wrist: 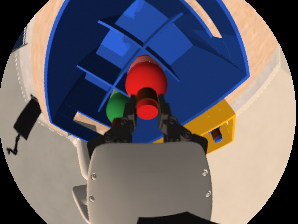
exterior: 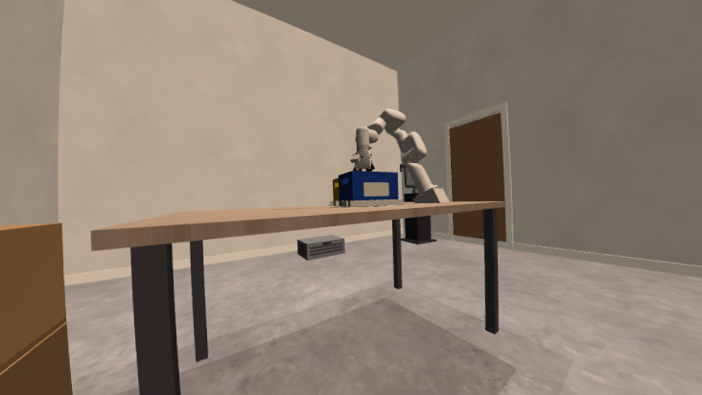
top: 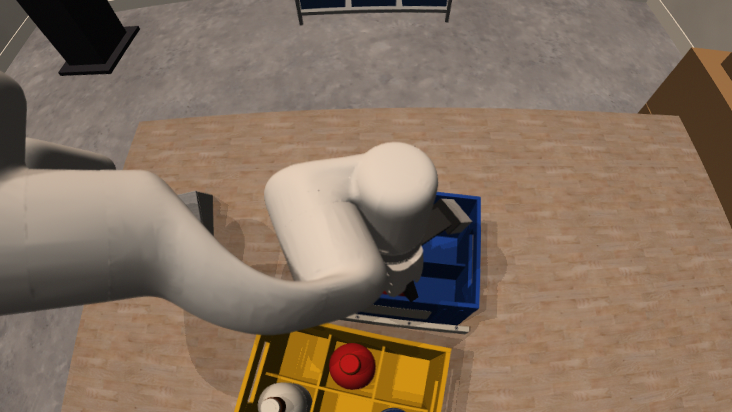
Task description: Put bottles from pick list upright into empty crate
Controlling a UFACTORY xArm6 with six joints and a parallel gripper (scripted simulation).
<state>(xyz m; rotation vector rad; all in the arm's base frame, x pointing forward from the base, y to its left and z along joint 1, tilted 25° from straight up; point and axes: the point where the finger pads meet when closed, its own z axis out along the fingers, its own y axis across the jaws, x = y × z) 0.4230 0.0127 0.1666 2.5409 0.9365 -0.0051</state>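
My hand is 70 mm above the red bottle. Also, from my hand: yellow crate: 190 mm to the right, 80 mm below, 50 mm behind; green-capped bottle: 80 mm behind, 70 mm below; blue crate: 80 mm below, 50 mm to the left.
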